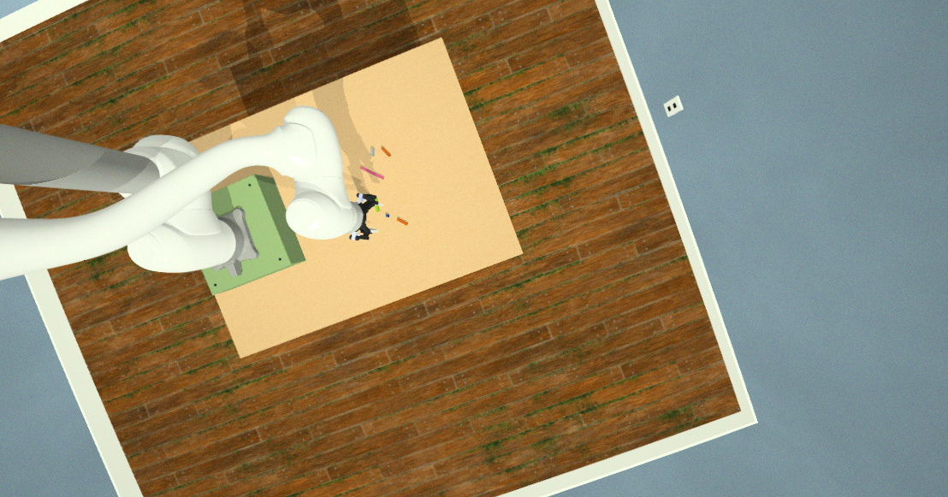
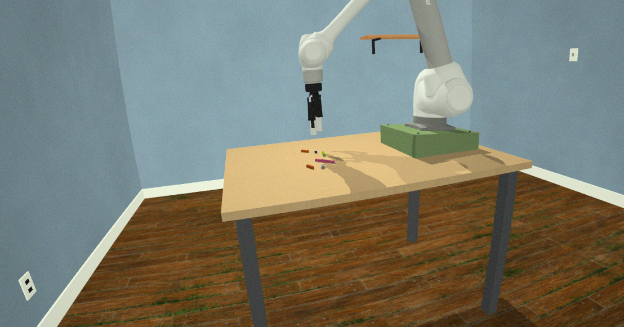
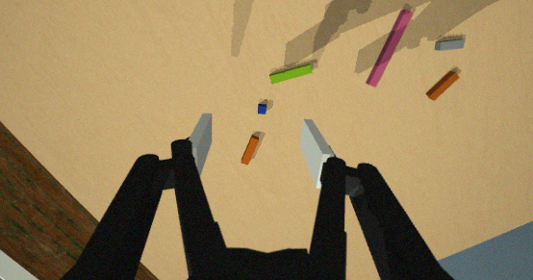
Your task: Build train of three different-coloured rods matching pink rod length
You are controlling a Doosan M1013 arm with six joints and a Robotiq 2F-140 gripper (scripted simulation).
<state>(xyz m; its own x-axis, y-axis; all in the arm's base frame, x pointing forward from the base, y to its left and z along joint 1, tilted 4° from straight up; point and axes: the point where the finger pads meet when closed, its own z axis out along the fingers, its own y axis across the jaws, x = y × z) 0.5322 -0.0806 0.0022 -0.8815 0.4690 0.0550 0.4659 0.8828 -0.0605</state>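
Now: the grey rod 240 mm to the left of my hand, 120 mm below it and 30 mm ahead of it. From my hand the other things lie so: blue rod (120 mm below, 10 mm ahead); lime rod (120 mm below, 50 mm to the left, 20 mm behind); pink rod (170 mm to the left, 120 mm below).
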